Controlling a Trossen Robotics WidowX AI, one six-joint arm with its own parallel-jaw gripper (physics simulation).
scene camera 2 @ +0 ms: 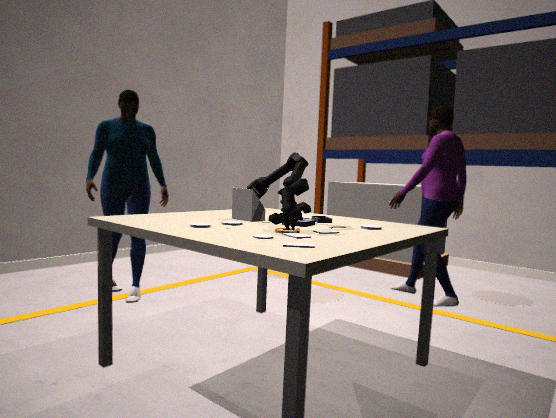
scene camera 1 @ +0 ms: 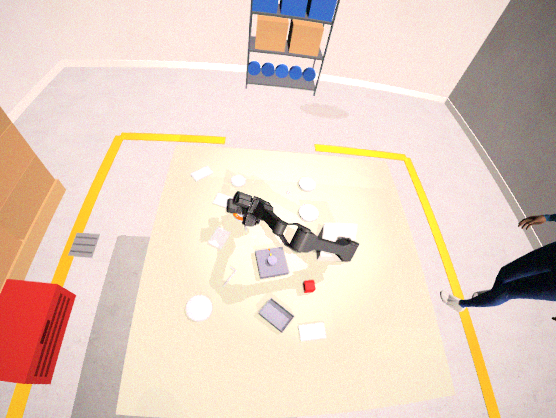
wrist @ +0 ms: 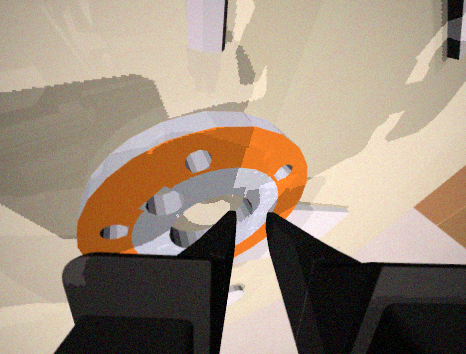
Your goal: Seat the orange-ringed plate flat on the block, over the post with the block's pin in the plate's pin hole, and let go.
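Places are measured from the arm's base along level axes (x ahead, y left, z up), in millimetres.
Where they show: gripper, fingertip midpoint: [scene camera 2: 290, 231] [scene camera 1: 238, 209] [wrist: 250, 218]; arm's base, link origin: [scene camera 2: 247, 200] [scene camera 1: 342, 243].
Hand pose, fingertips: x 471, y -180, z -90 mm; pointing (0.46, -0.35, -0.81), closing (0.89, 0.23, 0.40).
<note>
Each offset is from my fingertips to the top centre of the thing. "spot": to the spot under its first point.
The orange-ringed plate @[25 mm back, 5 mm left, 3 mm up] [scene camera 1: 238, 217] [scene camera 2: 287, 230] [wrist: 270, 145] lies low at the table's back left in scene camera 1, partly hidden under my gripper. It has a large middle hole and several smaller holes. My gripper [scene camera 1: 247, 221] [scene camera 2: 289, 226] [wrist: 250, 218] is slightly open, with nothing held. In the wrist view one fingertip overlaps the plate's grey inner part and the other is by its near right rim. The square grey block @[173 mm back, 256 mm left, 31 mm up] [scene camera 1: 264, 270] stands apart from the plate, in front of the arm, with its round post @[spot: 169 mm back, 259 mm left, 30 mm up] [scene camera 1: 271, 260] upright and small orange marks beside it. I cannot clearly tell the pin.
A red cube @[334 mm back, 355 mm left, 32 mm up] [scene camera 1: 309, 286] and a grey tray @[203 mm back, 481 mm left, 17 mm up] [scene camera 1: 276, 315] lie in front of the block. A white disc @[102 mm ahead, 480 mm left, 4 mm up] [scene camera 1: 199, 308] lies front left, and others @[344 mm back, 30 mm right, 1 mm up] [scene camera 1: 308, 213] @[341 mm back, 214 mm right, 3 mm up] [scene camera 1: 306, 184] behind the arm. Flat pale pieces @[68 mm ahead, 157 mm left, 3 mm down] [scene camera 1: 219, 237] @[350 mm back, 537 mm left, 3 mm down] [scene camera 1: 312, 331] lie around. A pale box stands by the arm's base.
</note>
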